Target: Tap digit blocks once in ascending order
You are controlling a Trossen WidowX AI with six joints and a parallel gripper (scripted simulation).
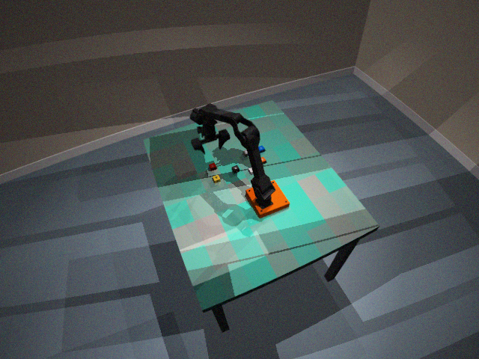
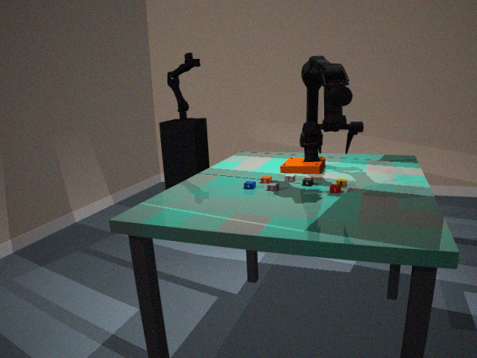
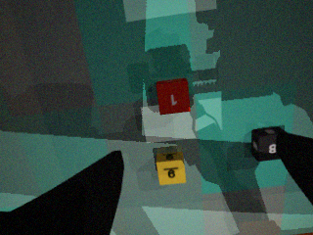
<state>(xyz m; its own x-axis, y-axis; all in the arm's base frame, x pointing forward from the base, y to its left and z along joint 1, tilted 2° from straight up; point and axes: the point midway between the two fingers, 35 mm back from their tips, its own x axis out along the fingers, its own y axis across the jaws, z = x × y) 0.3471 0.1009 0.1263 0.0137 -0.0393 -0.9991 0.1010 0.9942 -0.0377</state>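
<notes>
My gripper tip is now 10 mm to the right of the red block and 120 mm above it. The rest, counted from my gripper tip: black block 80 mm behind, 90 mm to the right, 120 mm below; grey block 200 mm to the right, 120 mm below; yellow block 80 mm behind, 30 mm to the left, 120 mm below.
</notes>
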